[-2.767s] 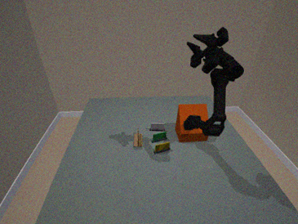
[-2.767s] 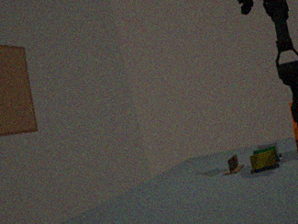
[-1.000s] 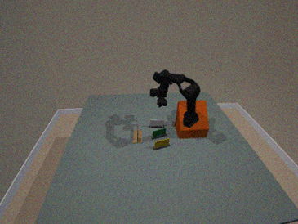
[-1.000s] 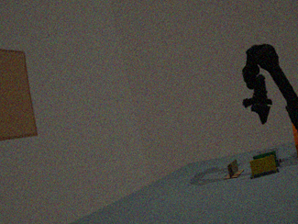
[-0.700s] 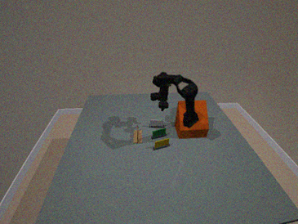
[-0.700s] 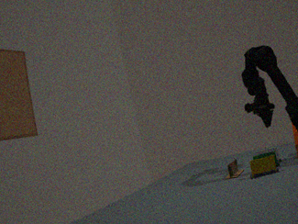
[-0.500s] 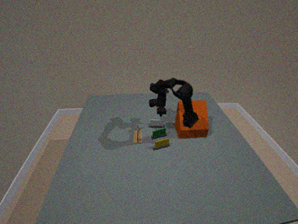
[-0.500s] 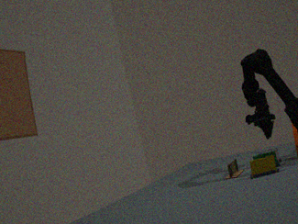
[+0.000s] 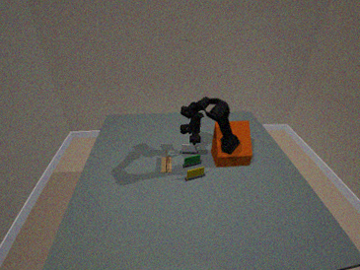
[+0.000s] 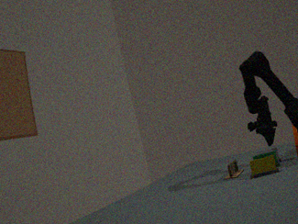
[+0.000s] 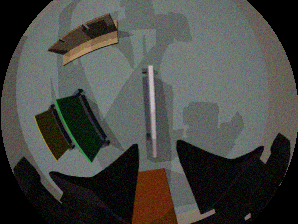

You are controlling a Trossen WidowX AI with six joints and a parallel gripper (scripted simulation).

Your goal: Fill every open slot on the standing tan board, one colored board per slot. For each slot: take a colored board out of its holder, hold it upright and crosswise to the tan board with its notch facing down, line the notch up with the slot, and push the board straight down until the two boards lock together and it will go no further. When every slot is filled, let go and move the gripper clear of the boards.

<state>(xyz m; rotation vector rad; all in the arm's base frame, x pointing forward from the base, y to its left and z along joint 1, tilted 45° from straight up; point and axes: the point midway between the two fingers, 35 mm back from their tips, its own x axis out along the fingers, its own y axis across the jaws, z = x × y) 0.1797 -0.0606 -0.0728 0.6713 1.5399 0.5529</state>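
My gripper tip is now 20 mm short of the grey board and 60 mm above it. The rest, counted from my gripper tip: tan board: 170 mm ahead, 100 mm to the left, 60 mm below; then yellow board: 10 mm ahead, 210 mm to the left, 60 mm below; then green board: 20 mm ahead, 110 mm to the left, 60 mm below.
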